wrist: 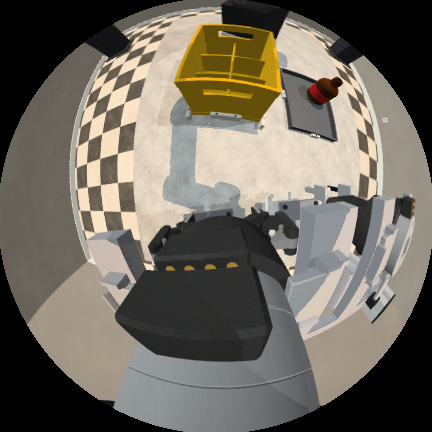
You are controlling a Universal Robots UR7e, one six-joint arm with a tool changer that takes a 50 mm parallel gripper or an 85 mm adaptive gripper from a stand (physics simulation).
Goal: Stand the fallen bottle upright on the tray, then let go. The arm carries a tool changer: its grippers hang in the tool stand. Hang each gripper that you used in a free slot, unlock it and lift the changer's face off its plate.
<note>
In view: a gripper (220,241) and a tool stand (326,230).
</note>
